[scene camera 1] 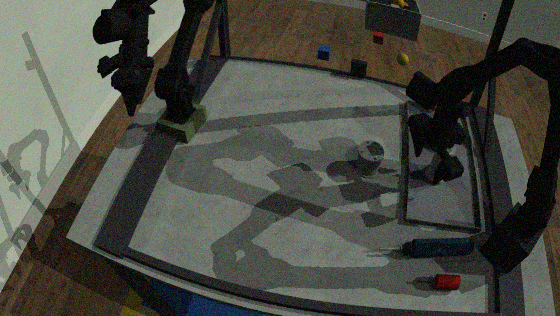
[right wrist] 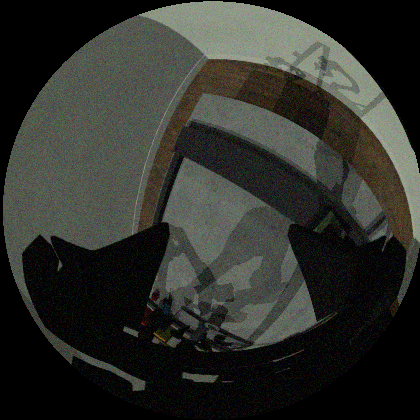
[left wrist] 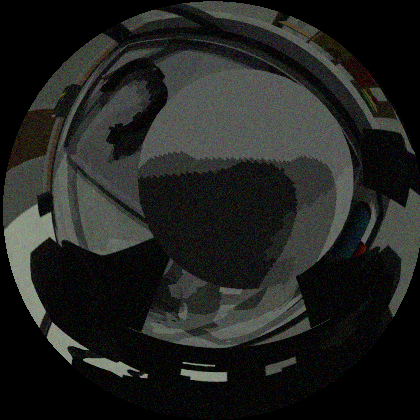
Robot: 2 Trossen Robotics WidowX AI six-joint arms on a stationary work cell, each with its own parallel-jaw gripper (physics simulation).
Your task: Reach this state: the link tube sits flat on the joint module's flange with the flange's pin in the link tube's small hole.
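Observation:
The link tube shows in the left wrist view as a large pale disc, its end close below the camera and half in shadow. In the scene view it cannot be made out behind the left gripper. My left gripper is open, over the tray, with its fingers low around the tube's place; nothing is gripped. The joint module, a short grey cylinder with a holed flange on top, stands upright left of the tray, apart from the gripper. Its pin is too small to see. My right gripper is open and empty, high at the far left.
The dark-rimmed tray holds a black curved piece. A blue screwdriver and a red one lie at the front right. A green block is at the right arm's foot.

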